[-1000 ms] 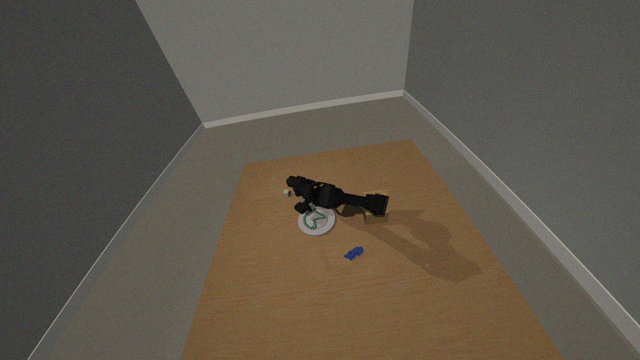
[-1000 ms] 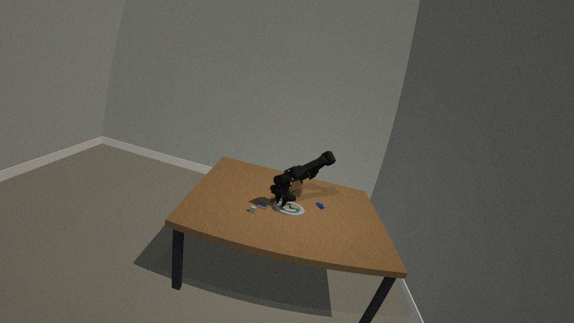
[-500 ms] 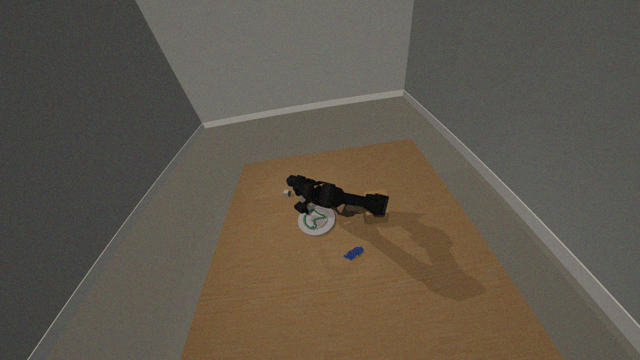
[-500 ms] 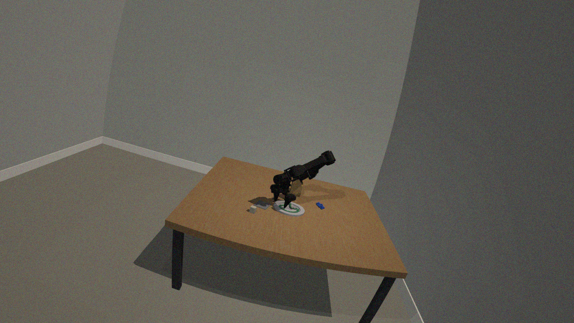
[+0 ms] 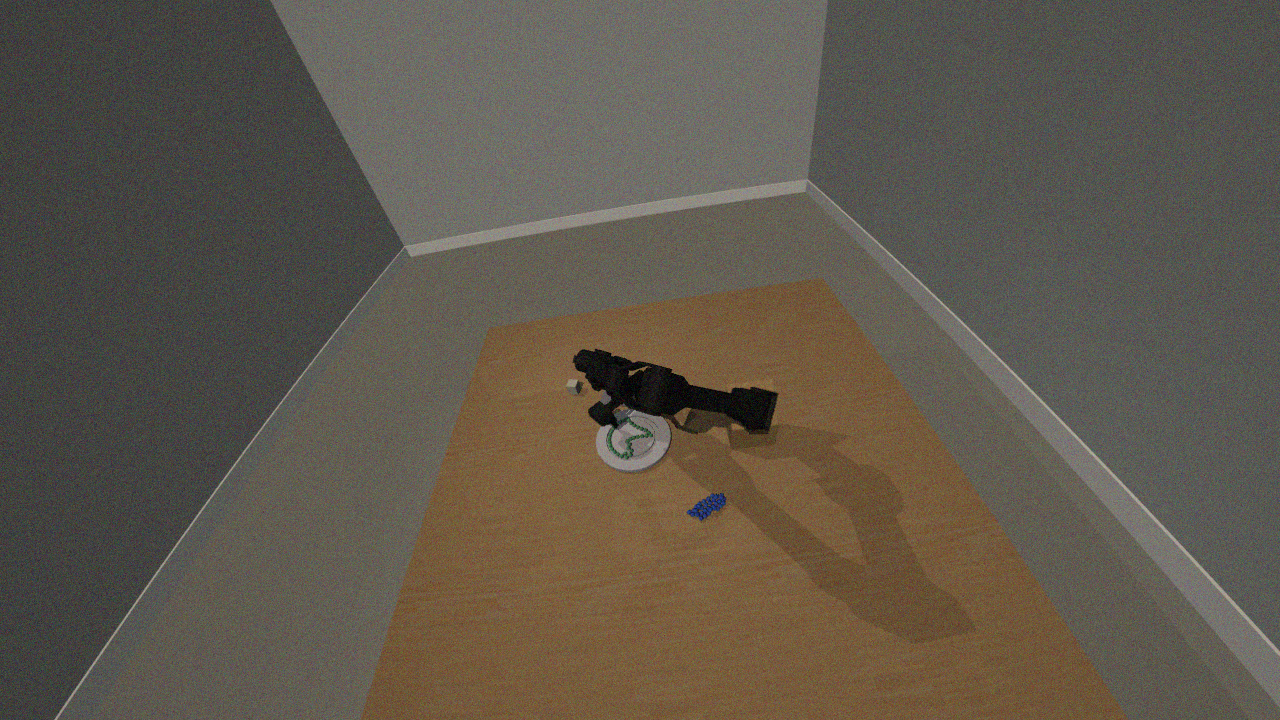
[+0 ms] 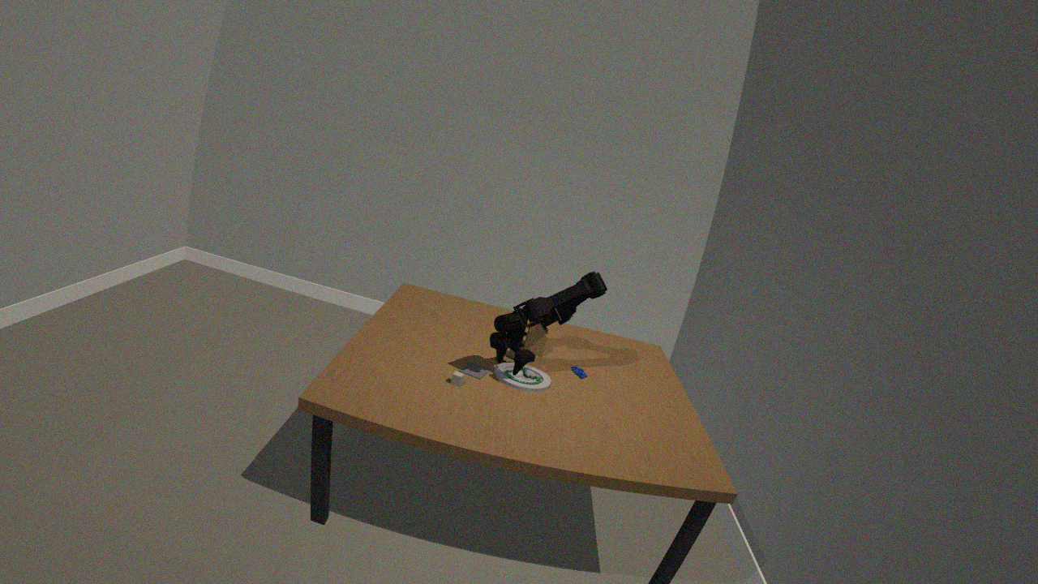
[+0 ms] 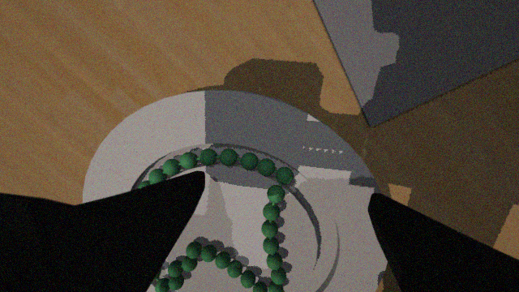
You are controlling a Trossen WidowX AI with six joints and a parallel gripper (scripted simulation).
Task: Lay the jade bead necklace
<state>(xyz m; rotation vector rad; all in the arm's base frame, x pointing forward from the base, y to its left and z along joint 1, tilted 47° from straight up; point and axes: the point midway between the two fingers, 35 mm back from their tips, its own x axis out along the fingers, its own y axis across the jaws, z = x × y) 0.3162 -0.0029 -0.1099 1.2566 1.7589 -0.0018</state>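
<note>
Now: the round bead board 10 mm behind my gripper tip, 60 mm to the left of it and 10 mm below it. Also, from my gripper tip: pale block: 170 mm ahead, 140 mm to the right; flat grey plate: 30 mm ahead, 100 mm to the right, 20 mm below.
</note>
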